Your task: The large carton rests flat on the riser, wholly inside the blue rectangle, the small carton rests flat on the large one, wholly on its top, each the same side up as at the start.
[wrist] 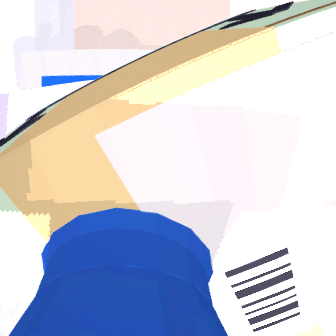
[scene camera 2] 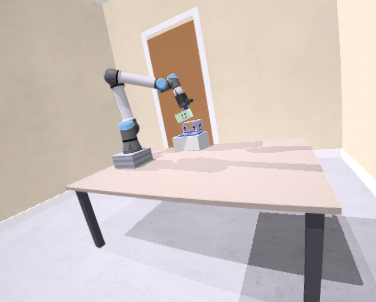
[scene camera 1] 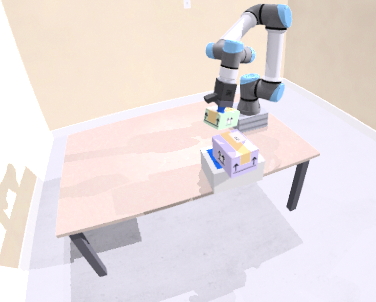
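The small carton (scene camera 1: pixel 229 120) (scene camera 2: pixel 180 117) (wrist: pixel 80 170), pale green with a tape band and barcode, hangs tilted from my suction cup (scene camera 1: pixel 221 109) (scene camera 2: pixel 186 107) (wrist: pixel 125 235). In scene camera 2 its right end is higher than its left. It is on the robot-base side of the large carton and a little above its top; the two look apart. The lilac large carton (scene camera 1: pixel 225 152) (scene camera 2: pixel 194 128) (wrist: pixel 3 112) stands upright, turned, on the white riser (scene camera 1: pixel 220 182) (scene camera 2: pixel 189 144) (wrist: pixel 75 62). The blue rectangle (scene camera 1: pixel 211 153) (scene camera 2: pixel 182 135) (wrist: pixel 65 80) shows beside it; its covered edges are hidden.
The riser stands at an edge of the wooden table (scene camera 1: pixel 125 175) (scene camera 2: pixel 240 180). The grey striped base block (scene camera 1: pixel 254 122) (scene camera 2: pixel 132 159) of the arm stands beyond the cartons in scene camera 1. A brown door (scene camera 2: pixel 175 65) is in the wall behind.
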